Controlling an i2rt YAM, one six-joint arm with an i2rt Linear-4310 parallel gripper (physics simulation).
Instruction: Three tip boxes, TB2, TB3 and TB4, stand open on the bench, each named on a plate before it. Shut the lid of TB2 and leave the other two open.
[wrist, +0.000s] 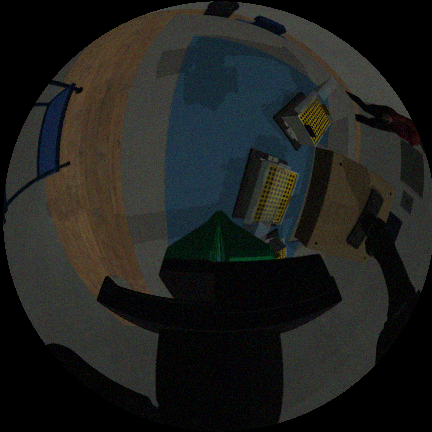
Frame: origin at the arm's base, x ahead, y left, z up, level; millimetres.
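Where they show: gripper, fingertip midpoint: (218, 216); arm's base, origin of the base link: (365, 219).
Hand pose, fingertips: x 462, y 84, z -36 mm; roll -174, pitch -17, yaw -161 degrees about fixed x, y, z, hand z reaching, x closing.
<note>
Things, the pixels of their top centre, and the offset from my fingertips. "spot": a spot on its surface instead. Level surfaces: height alone.
- blue mat, its level: dz -157 mm
- far box, middle of its top: (321, 118) dy -232, dx -194, dz -82 mm
- middle box, surface spot: (275, 195) spot: dy -31, dx -65, dz -13 mm
Three tip boxes stand on the blue mat (200, 135), and their name plates are not readable. The far box (314, 120) is at the upper right, its clear lid (327, 89) raised. The middle box (275, 195) shows yellow tips; a clear panel runs along its left side, and its exact tilt is hard to tell. The near box (281, 252) is mostly hidden behind the gripper, with a bit of dark body and yellow tips showing. I cannot tell which box is TB2. My gripper (218, 216) is shut and empty, its green fingertips together, left of and nearer than the middle box.
A tan board (345, 200) with a dark arm mount stands right of the boxes. A wooden strip (95, 175) runs down the left, with a blue chair-like frame (51, 132) beyond it. A dark and red object (395, 122) shows at the far right.
</note>
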